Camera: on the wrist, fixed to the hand. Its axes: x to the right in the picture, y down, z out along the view.
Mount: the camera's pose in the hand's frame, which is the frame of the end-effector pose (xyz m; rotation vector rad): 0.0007 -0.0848 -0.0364 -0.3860 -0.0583 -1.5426
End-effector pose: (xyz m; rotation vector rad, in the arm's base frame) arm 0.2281 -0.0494 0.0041 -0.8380 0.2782 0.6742
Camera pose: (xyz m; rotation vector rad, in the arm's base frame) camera 0.2848 -0.1174 0.0303 -1.1113 -0.5696 -0.7233
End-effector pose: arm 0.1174 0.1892 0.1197 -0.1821 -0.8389 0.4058
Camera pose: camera 0.1687 0.1125 0.1228 0.1525 -0.8812 -1.2032
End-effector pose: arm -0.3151 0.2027 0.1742 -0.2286 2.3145 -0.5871
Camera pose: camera -0.3413 0.1404 0.2370 -2.2222 1.7627 -0.7456
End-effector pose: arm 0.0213 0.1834 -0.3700 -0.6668 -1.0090 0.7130
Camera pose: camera 0.0730 0.1274 -0.3180 -0.0379 -1.3697 -0.8291
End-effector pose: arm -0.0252 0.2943 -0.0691 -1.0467 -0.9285 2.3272
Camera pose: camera 0.0112 0.3676 -0.0264 -0.1065 -1.4640 0.8885
